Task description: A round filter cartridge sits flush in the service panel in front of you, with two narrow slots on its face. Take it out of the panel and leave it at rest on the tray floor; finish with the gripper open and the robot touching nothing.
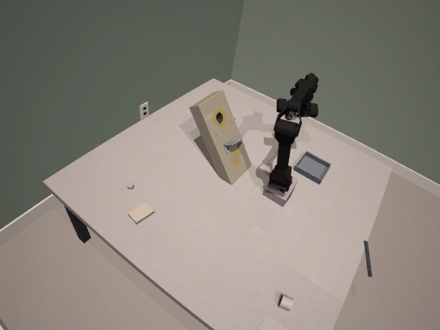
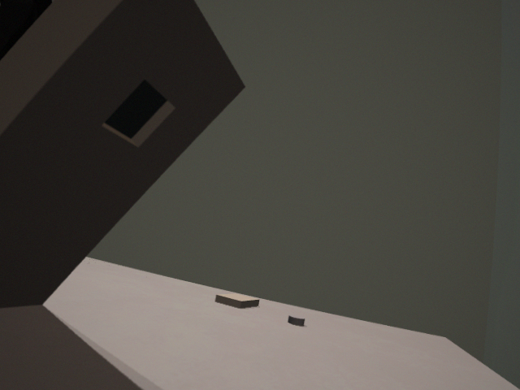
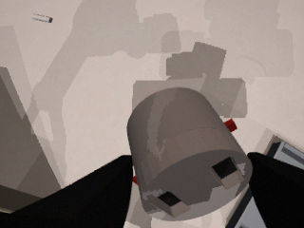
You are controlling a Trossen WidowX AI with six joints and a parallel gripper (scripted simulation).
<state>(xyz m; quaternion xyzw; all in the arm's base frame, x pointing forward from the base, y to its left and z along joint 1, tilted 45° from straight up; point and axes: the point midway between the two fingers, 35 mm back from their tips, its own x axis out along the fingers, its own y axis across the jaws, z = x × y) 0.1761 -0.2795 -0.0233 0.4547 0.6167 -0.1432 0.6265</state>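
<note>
The grey tray is 250 mm below my gripper tip, 180 mm behind it and 60 mm to the right of it. From my gripper tip the other things lie so: tan service panel: 270 mm to the left, 170 mm ahead, 100 mm below; white round cartridge: right at my gripper tip; grey bracket: 270 mm to the left, 120 mm ahead, 110 mm below.
</note>
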